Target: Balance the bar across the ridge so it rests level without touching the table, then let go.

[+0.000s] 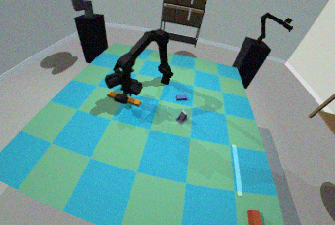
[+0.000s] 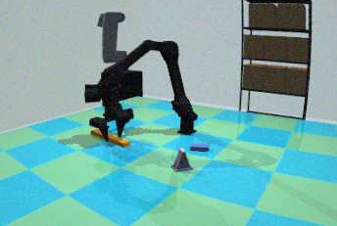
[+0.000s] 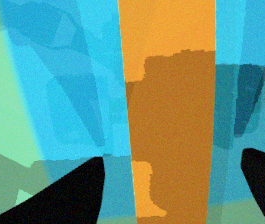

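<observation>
Right now my gripper tip is 34 cm to the right of the purple ridge, 4 cm short of it and 2 cm below it. Also, from my gripper tip: red block: 68 cm to the left, 47 cm ahead, 1 cm above; then orange bar: 3 cm to the right; then small blue block: 32 cm to the left, 12 cm behind.
</observation>
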